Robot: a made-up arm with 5 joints.
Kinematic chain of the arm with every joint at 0, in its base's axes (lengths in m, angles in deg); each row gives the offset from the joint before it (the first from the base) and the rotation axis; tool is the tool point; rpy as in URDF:
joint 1: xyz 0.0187 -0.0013 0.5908 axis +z
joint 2: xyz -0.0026 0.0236 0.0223 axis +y
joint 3: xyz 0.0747 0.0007 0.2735 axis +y
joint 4: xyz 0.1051 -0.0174 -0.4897 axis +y
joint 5: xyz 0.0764 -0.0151 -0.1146 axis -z
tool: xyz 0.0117 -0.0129 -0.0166 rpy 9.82 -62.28 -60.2
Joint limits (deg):
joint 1: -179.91..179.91
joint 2: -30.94..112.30
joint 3: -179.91..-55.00
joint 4: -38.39..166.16
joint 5: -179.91..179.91
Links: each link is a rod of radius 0.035 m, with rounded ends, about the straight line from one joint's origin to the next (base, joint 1, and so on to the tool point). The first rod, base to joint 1, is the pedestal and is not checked.
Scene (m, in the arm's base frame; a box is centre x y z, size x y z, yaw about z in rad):
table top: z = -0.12
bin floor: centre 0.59 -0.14 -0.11 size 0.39 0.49 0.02 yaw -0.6
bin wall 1: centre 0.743 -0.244 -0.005 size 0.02 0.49 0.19 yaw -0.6
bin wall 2: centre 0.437 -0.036 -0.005 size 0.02 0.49 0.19 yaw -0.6
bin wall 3: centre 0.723 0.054 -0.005 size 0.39 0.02 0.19 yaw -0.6
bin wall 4: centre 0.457 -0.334 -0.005 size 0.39 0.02 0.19 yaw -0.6
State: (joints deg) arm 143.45 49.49 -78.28 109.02 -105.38
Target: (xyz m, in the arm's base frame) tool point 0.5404 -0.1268 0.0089
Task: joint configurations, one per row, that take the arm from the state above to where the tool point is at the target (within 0.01 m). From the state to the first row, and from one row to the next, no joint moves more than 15 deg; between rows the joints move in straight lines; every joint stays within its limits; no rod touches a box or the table.
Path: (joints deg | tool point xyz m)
1: 131.27 37.94 -79.03 94.27 -105.72 | -0.3634 0.4242 0.3357
2: 119.10 26.40 -79.78 79.51 -106.07 | -0.3084 0.5728 0.4616
3: 106.92 14.85 -80.52 64.76 -106.41 | -0.1963 0.6825 0.6225
4: 94.74 3.31 -81.27 50.01 -106.76 | -0.0480 0.7212 0.8066
5: 82.57 -8.24 -82.02 35.25 -107.10 | 0.0996 0.6716 0.9964
6: 68.76 5.00 -85.83 40.47 -105.79 | 0.2829 0.6965 0.8602
7: 54.95 18.24 -89.65 45.69 -104.47 | 0.4649 0.6458 0.7121
8: 41.15 31.48 -93.47 50.90 -103.16 | 0.6137 0.5268 0.5580
9: 27.34 44.73 -97.29 56.12 -101.85 | 0.7035 0.3594 0.4043
10: 13.53 57.97 -101.10 61.34 -100.53 | 0.7193 0.1731 0.2575
11: -0.27 71.21 -104.92 66.56 -99.22 | 0.6604 0.0011 0.1239
12: -14.08 84.45 -108.74 71.77 -97.90 | 0.5404 -0.1268 0.0089

